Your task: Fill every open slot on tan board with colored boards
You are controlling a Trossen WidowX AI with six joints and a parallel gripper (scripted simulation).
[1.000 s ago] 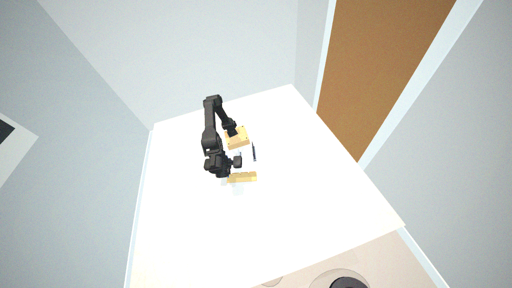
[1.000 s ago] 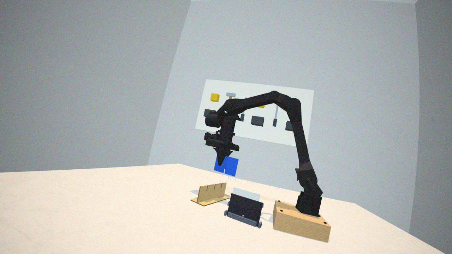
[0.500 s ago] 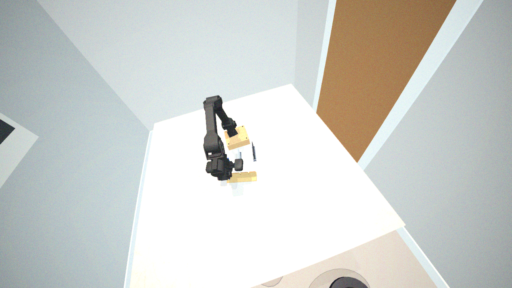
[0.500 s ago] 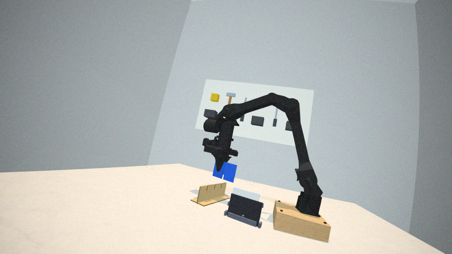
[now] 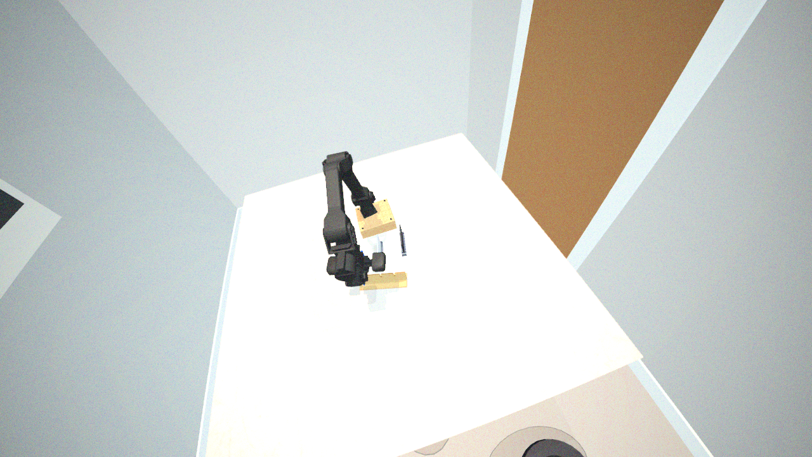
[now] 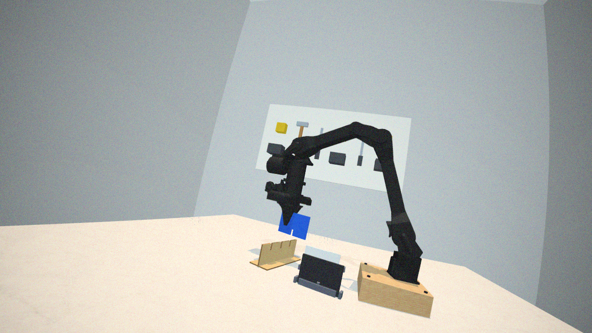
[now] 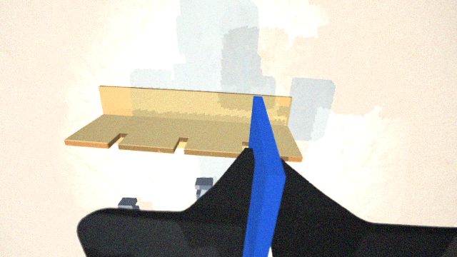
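My gripper tip is 20 mm past the blue board and 10 mm to the right of it. The rest, counted from my gripper tip: tan board 60 mm to the left, 70 mm below; then black board 120 mm behind, 200 mm to the left, 70 mm below.
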